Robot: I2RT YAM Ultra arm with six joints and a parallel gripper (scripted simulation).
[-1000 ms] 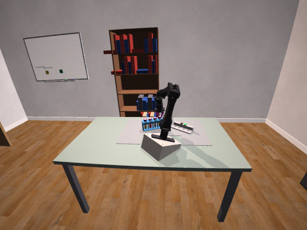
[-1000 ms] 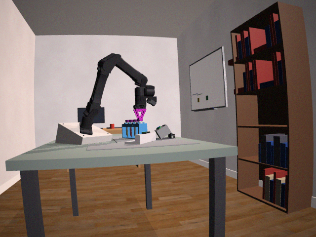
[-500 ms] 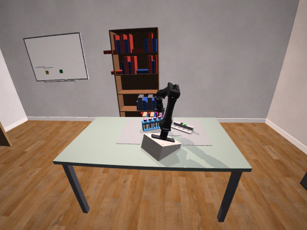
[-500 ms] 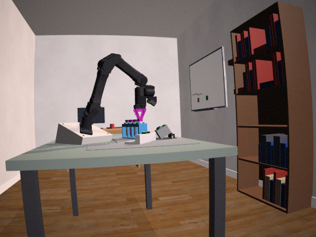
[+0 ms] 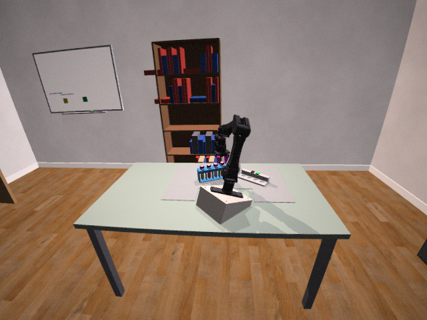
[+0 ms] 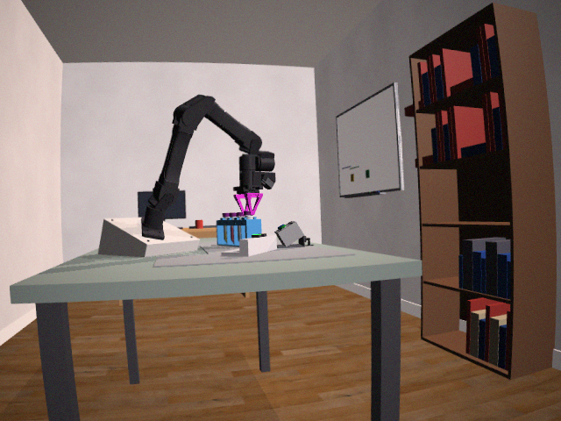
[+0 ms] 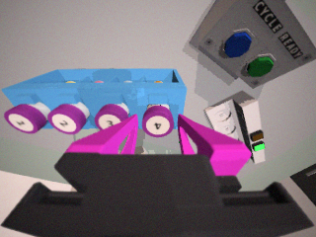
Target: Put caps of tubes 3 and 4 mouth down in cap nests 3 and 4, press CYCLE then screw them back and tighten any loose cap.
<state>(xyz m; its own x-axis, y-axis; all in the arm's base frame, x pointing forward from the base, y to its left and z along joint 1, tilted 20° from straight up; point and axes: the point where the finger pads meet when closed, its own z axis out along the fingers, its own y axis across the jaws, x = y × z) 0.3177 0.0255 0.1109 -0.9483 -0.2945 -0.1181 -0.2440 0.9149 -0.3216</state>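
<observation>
Right now my hand is right at the purple cap. Also, from my hand: grey key desk (100 mm ahead, 90 mm to the right, 70 mm below); then blue cycle key (90 mm ahead, 70 mm to the right, 50 mm below); then green ready key (80 mm ahead, 110 mm to the right, 50 mm below).
</observation>
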